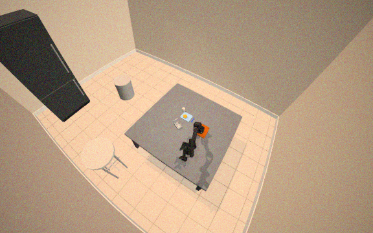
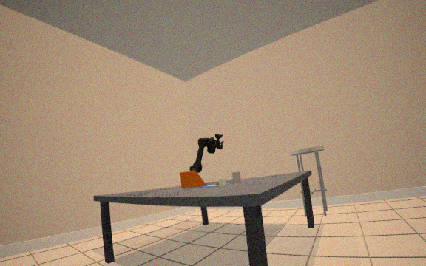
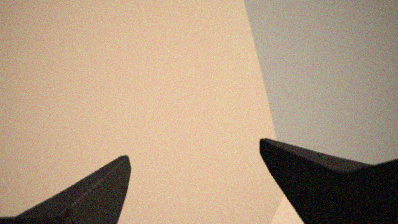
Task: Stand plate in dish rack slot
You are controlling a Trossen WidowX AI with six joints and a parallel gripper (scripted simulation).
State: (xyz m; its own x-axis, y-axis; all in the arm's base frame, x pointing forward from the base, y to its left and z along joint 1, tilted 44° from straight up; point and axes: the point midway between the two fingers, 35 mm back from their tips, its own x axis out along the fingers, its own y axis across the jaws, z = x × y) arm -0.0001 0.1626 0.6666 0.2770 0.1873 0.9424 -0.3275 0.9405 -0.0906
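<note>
Now: gripper tip 39 cm short of the white cup, 80 cm to the left of it and 45 cm above it.
</note>
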